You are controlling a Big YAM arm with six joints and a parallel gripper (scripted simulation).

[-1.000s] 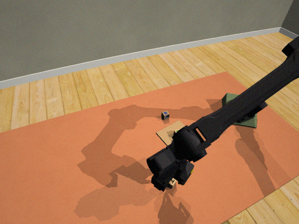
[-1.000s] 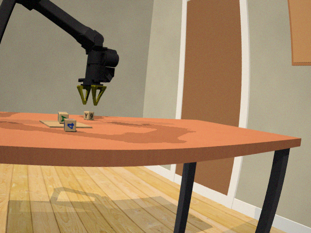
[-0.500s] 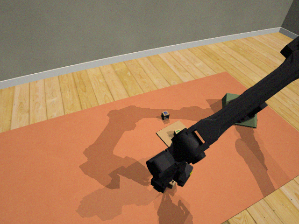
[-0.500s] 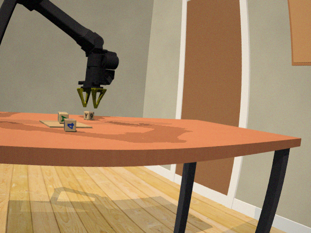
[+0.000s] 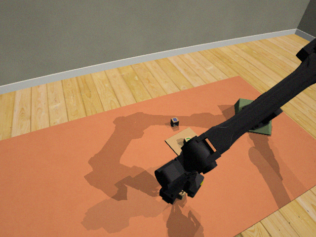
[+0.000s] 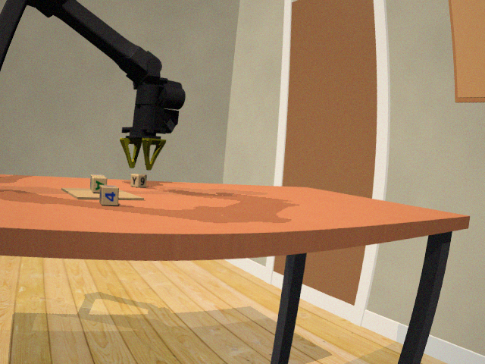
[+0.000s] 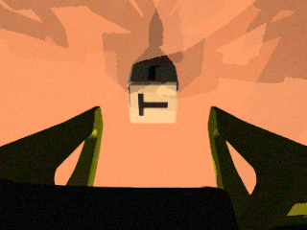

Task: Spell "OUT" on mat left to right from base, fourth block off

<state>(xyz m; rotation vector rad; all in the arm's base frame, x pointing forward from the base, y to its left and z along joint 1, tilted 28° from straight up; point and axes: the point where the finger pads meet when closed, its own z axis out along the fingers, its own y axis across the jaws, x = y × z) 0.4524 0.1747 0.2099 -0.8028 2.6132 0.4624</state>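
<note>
Right now the tan mat is 11 cm behind my hand, 20 cm to the right of it and 5 cm below it. The rest, counted from my hand: O block (11 cm behind, 16 cm to the right, 3 cm below); wooden block (9 cm behind, 33 cm to the right, 4 cm below).
</note>
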